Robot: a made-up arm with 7 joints. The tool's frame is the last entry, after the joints.
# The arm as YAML. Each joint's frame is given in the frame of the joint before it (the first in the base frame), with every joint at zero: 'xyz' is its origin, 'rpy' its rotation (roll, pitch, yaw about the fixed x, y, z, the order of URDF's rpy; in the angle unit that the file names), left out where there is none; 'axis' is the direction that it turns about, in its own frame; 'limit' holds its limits. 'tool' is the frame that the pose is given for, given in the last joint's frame.
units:
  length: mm
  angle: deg
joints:
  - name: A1
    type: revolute
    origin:
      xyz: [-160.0, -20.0, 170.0]
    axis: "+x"
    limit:
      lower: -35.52
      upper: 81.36
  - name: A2
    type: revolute
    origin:
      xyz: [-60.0, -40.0, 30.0]
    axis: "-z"
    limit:
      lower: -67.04
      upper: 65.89
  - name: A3
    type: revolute
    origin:
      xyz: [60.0, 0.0, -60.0]
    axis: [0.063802, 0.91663, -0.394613]
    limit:
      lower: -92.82
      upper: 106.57
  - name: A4
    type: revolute
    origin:
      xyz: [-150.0, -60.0, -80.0]
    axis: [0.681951, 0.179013, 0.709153]
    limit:
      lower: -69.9
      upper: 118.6
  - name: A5
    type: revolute
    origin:
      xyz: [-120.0, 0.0, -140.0]
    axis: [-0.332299, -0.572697, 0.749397]
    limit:
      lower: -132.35
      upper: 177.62
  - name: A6
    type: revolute
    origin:
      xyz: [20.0, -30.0, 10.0]
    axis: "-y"
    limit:
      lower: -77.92
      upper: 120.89
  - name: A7
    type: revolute
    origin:
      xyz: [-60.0, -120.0, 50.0]
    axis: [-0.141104, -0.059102, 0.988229]
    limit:
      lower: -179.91
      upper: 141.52
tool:
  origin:
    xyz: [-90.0, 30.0, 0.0]
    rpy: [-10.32, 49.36, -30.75]
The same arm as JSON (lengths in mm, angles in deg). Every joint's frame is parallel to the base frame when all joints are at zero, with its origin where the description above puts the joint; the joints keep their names.
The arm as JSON. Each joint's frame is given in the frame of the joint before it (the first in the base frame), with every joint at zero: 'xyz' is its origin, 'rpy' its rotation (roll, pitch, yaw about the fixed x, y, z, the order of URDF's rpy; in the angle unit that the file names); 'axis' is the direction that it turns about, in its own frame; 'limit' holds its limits. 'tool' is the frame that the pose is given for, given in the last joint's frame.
{
  "units": {
    "length": "mm",
    "angle": "deg"
  },
  "joints": [
    {
      "name": "A1",
      "type": "revolute",
      "origin": {
        "xyz": [
          -160.0,
          -20.0,
          170.0
        ],
        "rpy": [
          0.0,
          0.0,
          0.0
        ]
      },
      "axis": "+x",
      "limit": {
        "lower": -35.52,
        "upper": 81.36
      }
    },
    {
      "name": "A2",
      "type": "revolute",
      "origin": {
        "xyz": [
          -60.0,
          -40.0,
          30.0
        ],
        "rpy": [
          0.0,
          0.0,
          0.0
        ]
      },
      "axis": "-z",
      "limit": {
        "lower": -67.04,
        "upper": 65.89
      }
    },
    {
      "name": "A3",
      "type": "revolute",
      "origin": {
        "xyz": [
          60.0,
          0.0,
          -60.0
        ],
        "rpy": [
          0.0,
          0.0,
          0.0
        ]
      },
      "axis": [
        0.063802,
        0.91663,
        -0.394613
      ],
      "limit": {
        "lower": -92.82,
        "upper": 106.57
      }
    },
    {
      "name": "A4",
      "type": "revolute",
      "origin": {
        "xyz": [
          -150.0,
          -60.0,
          -80.0
        ],
        "rpy": [
          0.0,
          0.0,
          0.0
        ]
      },
      "axis": [
        0.681956,
        0.178988,
        0.709154
      ],
      "limit": {
        "lower": -69.9,
        "upper": 118.6
      }
    },
    {
      "name": "A5",
      "type": "revolute",
      "origin": {
        "xyz": [
          -120.0,
          0.0,
          -140.0
        ],
        "rpy": [
          0.0,
          0.0,
          0.0
        ]
      },
      "axis": [
        -0.332299,
        -0.572697,
        0.749397
      ],
      "limit": {
        "lower": -132.35,
        "upper": 177.62
      }
    },
    {
      "name": "A6",
      "type": "revolute",
      "origin": {
        "xyz": [
          20.0,
          -30.0,
          10.0
        ],
        "rpy": [
          0.0,
          0.0,
          0.0
        ]
      },
      "axis": "-y",
      "limit": {
        "lower": -77.92,
        "upper": 120.89
      }
    },
    {
      "name": "A7",
      "type": "revolute",
      "origin": {
        "xyz": [
          -60.0,
          -120.0,
          50.0
        ],
        "rpy": [
          0.0,
          0.0,
          0.0
        ]
      },
      "axis": [
        -0.141104,
        -0.059102,
        0.988229
      ],
      "limit": {
        "lower": -179.91,
        "upper": 141.52
      }
    }
  ],
  "tool": {
    "origin": {
      "xyz": [
        -90.0,
        30.0,
        0.0
      ],
      "rpy": [
        -10.32,
        49.36,
        -30.75
      ]
    }
  }
}

